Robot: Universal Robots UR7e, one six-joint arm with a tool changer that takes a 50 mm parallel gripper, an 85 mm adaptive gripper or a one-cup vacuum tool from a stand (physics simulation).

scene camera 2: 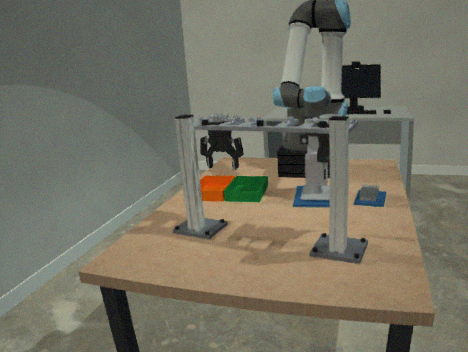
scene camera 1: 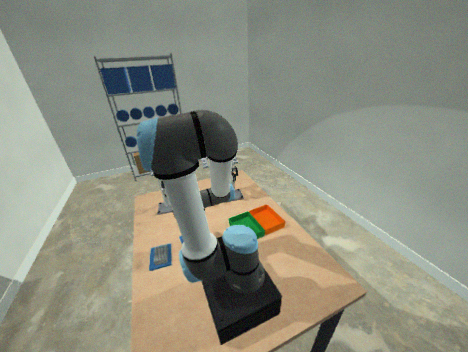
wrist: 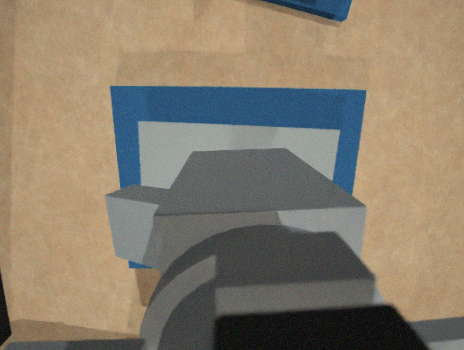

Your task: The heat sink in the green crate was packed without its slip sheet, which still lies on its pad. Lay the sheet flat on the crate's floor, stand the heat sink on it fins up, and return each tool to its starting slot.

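Pixels of known places: arm's base, origin of its link: [scene camera 2: 299, 146] [scene camera 1: 245, 274].
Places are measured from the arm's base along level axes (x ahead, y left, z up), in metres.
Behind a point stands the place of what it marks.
The vacuum tool [scene camera 2: 314, 190] {y 0.162, x 0.332, z -0.086 m} is on the arm, low over the blue pad [scene camera 2: 300, 202] {y 0.131, x 0.413, z -0.106 m} [wrist: 240, 104] {y 0.235, x 0.302, z -0.106 m}; its housing fills the lower middle of the wrist view. The pale slip sheet [scene camera 2: 322, 193] {y 0.193, x 0.330, z -0.096 m} [wrist: 170, 140] {y 0.195, x 0.255, z -0.096 m} lies flat on the pad, partly covered by the tool. The cup's contact with the sheet is hidden, and suction cannot be judged. The grey heat sink [scene camera 1: 160, 255] {y 0.363, x 0.275, z -0.085 m} [scene camera 2: 369, 193] {y 0.367, x 0.320, z -0.084 m} sits in a separate blue holder [scene camera 1: 152, 265] {y 0.405, x 0.244, z -0.107 m} [scene camera 2: 380, 201] {y 0.409, x 0.334, z -0.106 m} [wrist: 325, 10] {y 0.318, x 0.347, z -0.106 m}. The green crate [scene camera 1: 246, 224] {y -0.126, x 0.385, z -0.114 m} [scene camera 2: 246, 192] {y -0.073, x 0.436, z -0.078 m} shows no sheet or heat sink, though its floor is partly hidden.
An orange crate [scene camera 1: 267, 218] {y -0.266, x 0.395, z -0.113 m} [scene camera 2: 214, 189] {y -0.266, x 0.343, z -0.115 m} stands beside the green one. The tool stand [scene camera 2: 189, 175] {y -0.111, x 0.741, z 0.081 m} rises at the table's end, with the adaptive gripper [scene camera 2: 221, 150] hanging from it. Another dark tool hangs near the stand's right post [scene camera 2: 338, 190] {y 0.340, x 0.741, z 0.073 m}.
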